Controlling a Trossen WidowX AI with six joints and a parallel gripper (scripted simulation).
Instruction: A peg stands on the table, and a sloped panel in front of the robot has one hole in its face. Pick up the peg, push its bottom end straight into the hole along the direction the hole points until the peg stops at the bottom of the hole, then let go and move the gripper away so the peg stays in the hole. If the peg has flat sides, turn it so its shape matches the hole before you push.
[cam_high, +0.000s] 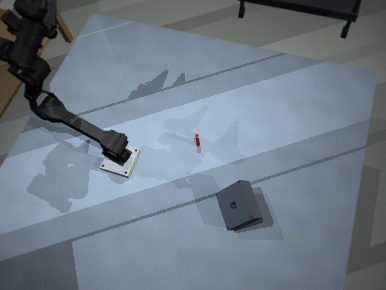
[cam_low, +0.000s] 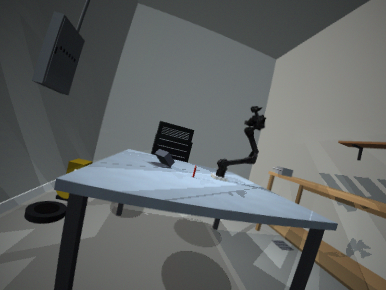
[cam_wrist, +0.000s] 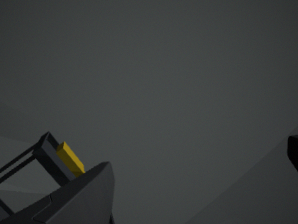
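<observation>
The red square-sided peg lies 390 mm ahead of my gripper tip, 10 mm to the left of it and 520 mm below it. The rest, counted from my gripper tip: dark sloped panel: 640 mm ahead, 140 mm to the right, 510 mm below.
</observation>
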